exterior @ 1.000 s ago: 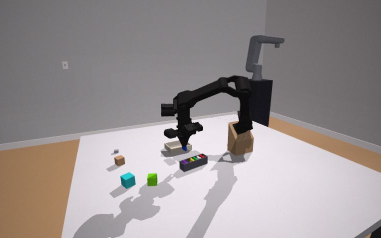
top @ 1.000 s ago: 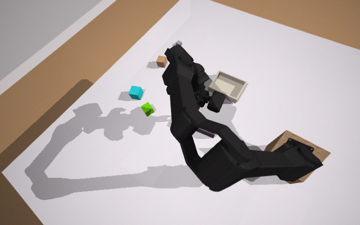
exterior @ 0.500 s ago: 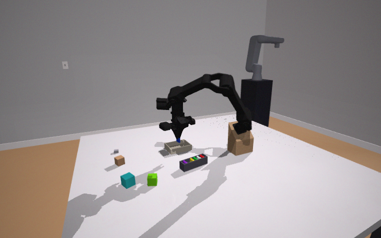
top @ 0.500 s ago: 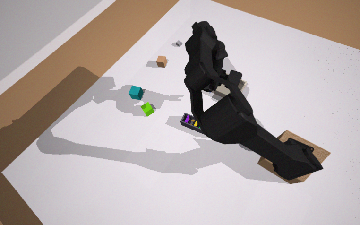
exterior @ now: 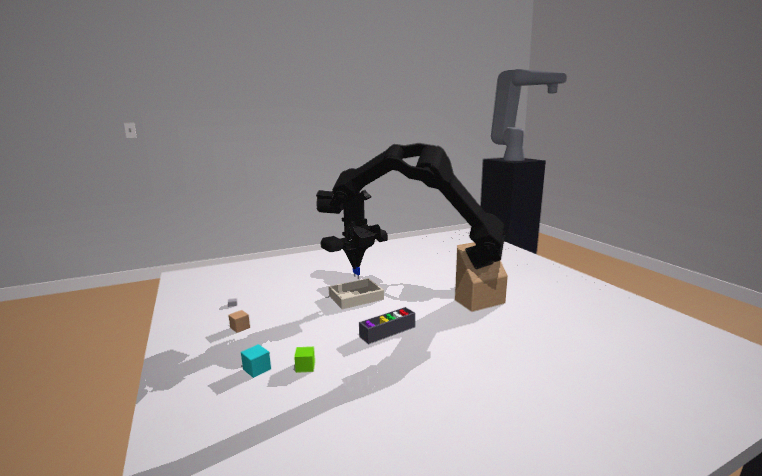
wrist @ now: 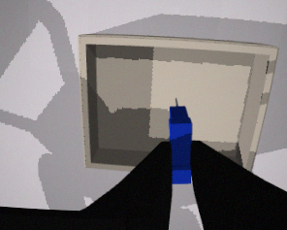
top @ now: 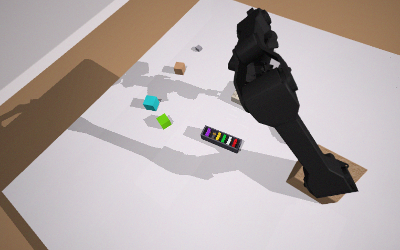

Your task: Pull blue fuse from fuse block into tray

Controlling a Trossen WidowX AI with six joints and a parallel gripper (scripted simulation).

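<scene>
Now: gripper tip 10 mm above the blue fuse. Also, from my gripper tip: grey cube (330 mm ahead, 140 mm to the right, 90 mm below); then tray (90 mm below, 10 mm to the right).
</scene>
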